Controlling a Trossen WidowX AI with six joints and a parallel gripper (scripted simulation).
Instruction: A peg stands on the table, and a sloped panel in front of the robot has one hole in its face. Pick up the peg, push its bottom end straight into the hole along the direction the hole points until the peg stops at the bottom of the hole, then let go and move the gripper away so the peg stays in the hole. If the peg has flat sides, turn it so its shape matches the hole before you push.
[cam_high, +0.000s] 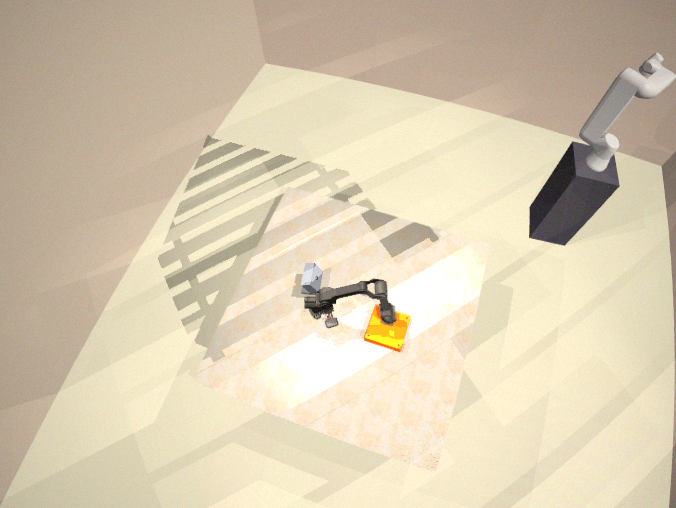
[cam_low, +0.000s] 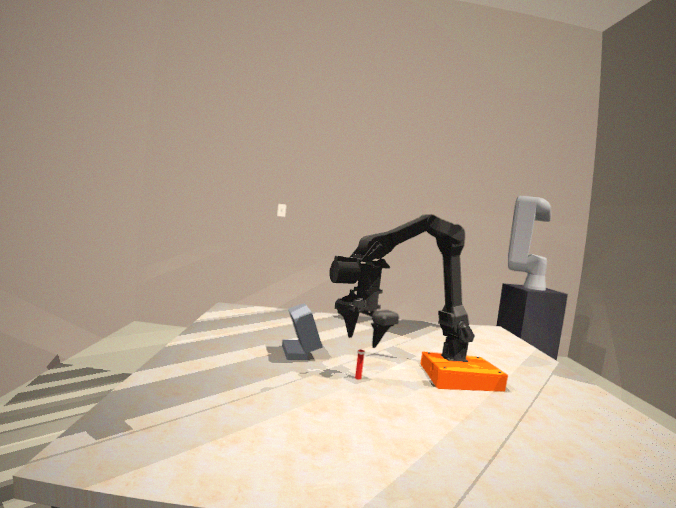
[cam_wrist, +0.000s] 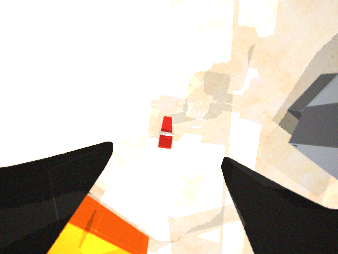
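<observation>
Now: the red square peg 40 mm below my gripper tip. Round my gripper tip: panel: 190 mm to the right, 140 mm ahead, 20 mm below.
</observation>
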